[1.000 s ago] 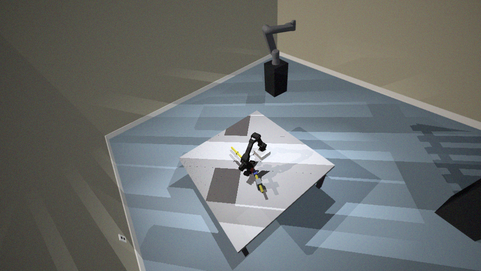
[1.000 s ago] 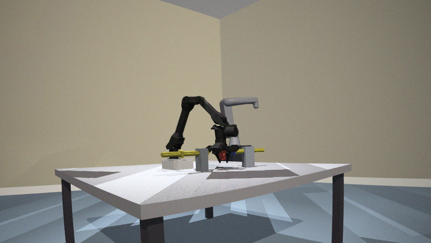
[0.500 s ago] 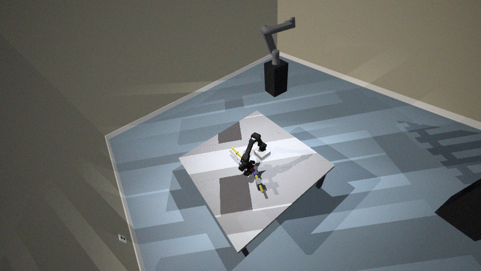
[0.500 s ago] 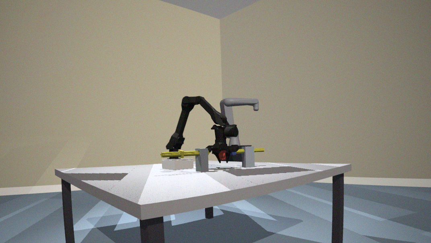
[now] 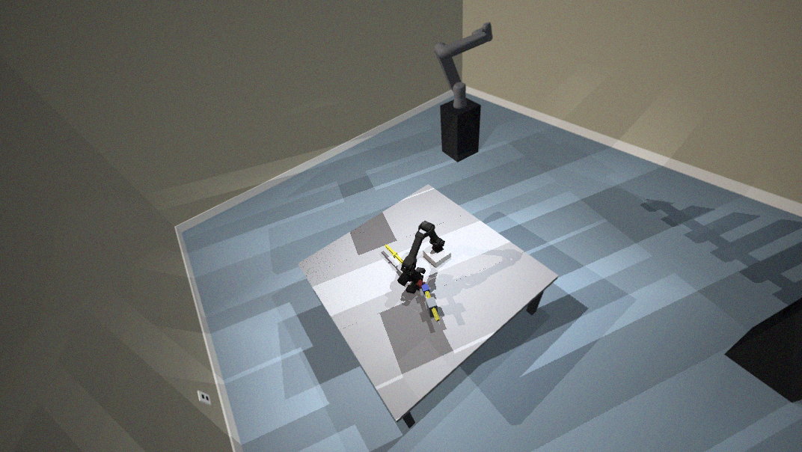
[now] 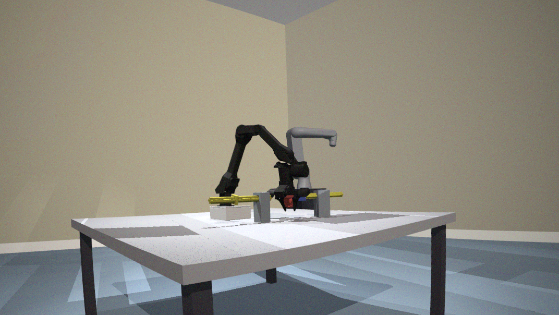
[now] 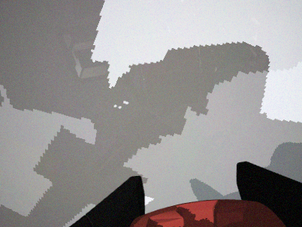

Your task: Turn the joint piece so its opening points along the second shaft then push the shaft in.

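The red square joint piece is 50 mm above my gripper tip.
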